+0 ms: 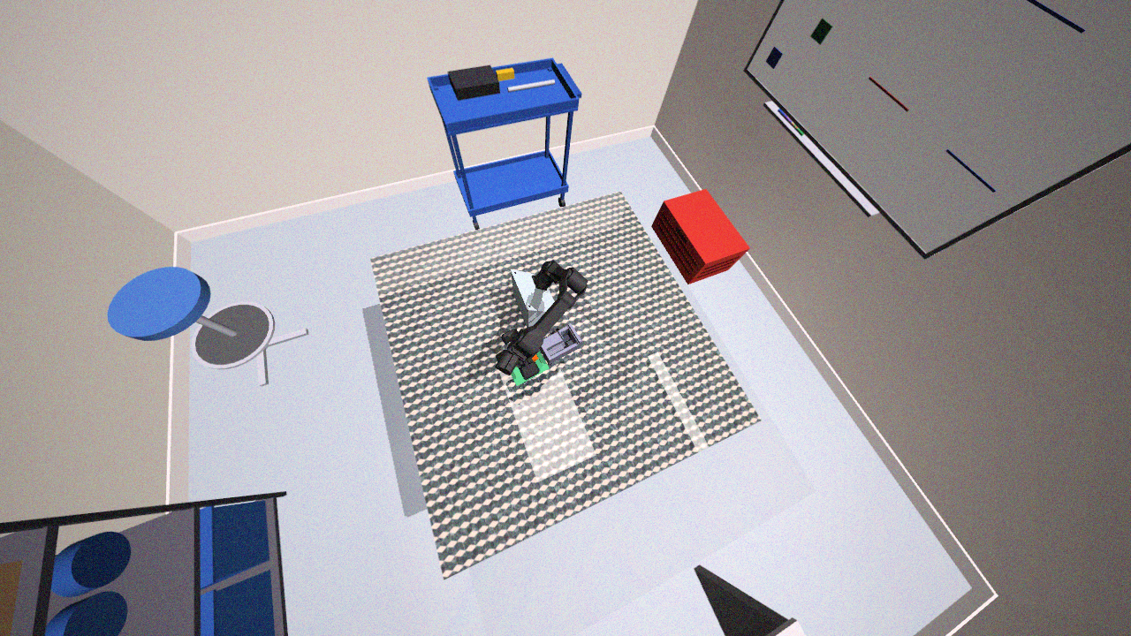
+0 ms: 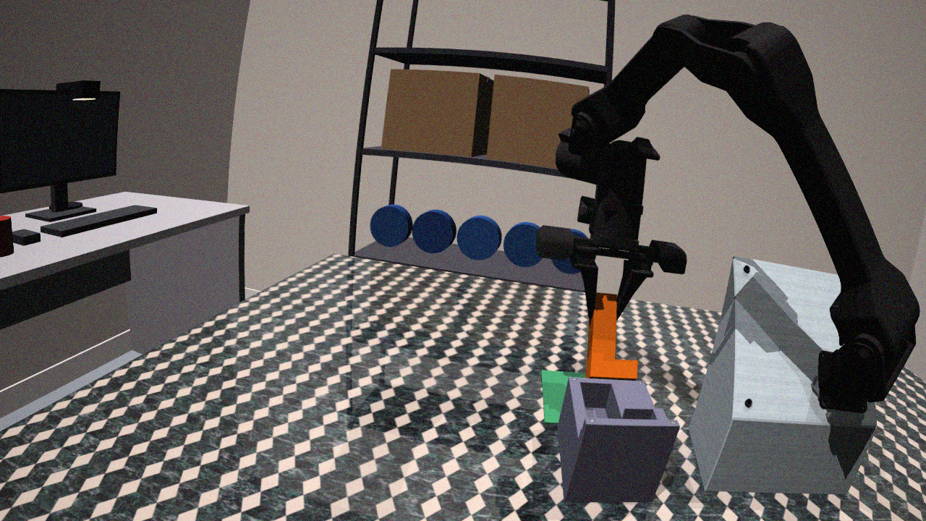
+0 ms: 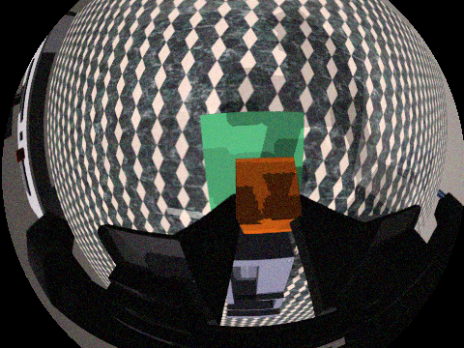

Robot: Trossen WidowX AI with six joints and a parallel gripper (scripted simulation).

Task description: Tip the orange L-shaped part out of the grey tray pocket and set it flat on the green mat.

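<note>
Right now my gripper tip is 120 mm above the green mat and 20 mm to the right of it. From my gripper tip the other things lie so: orange L-shaped part (30 mm to the left, 30 mm below, 20 mm behind).
</note>
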